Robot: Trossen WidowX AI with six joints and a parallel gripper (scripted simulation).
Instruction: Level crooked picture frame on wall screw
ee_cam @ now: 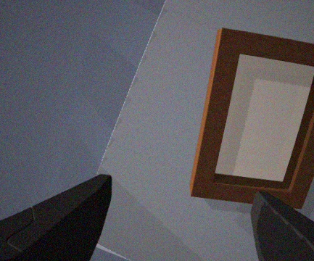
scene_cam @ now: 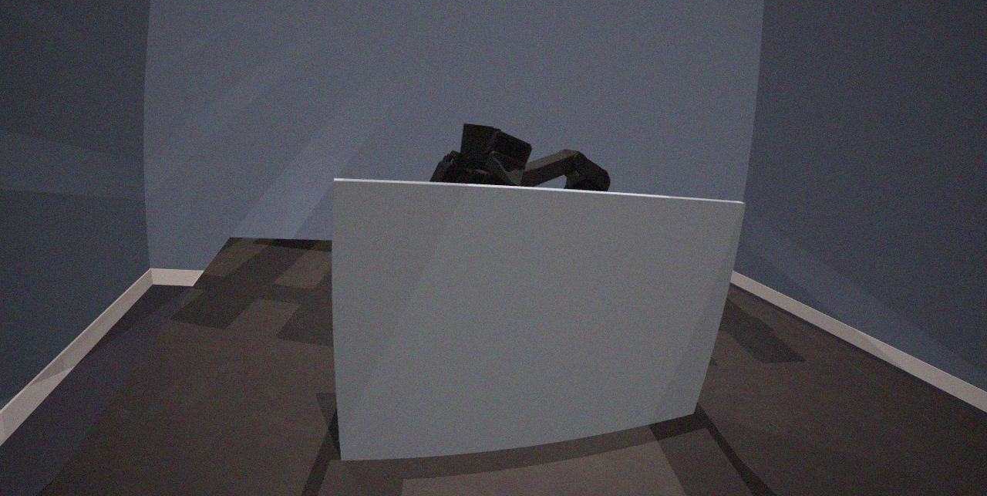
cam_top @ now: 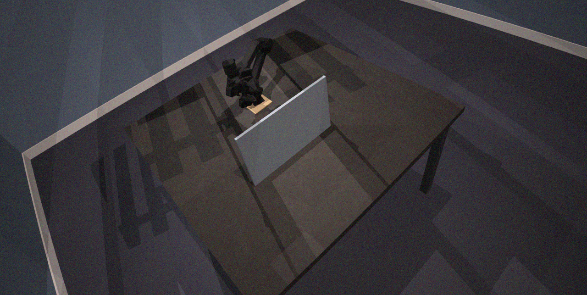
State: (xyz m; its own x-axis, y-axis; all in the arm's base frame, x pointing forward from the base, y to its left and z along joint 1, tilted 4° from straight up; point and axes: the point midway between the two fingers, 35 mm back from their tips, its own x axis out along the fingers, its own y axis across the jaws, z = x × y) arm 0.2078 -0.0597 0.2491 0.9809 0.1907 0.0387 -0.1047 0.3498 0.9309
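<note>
My gripper tip is 180 mm short of the wooden picture frame, 90 mm above it and 30 mm to the right of it. Also, from my gripper tip: grey wall panel 190 mm ahead, 100 mm below, 40 mm to the left.
</note>
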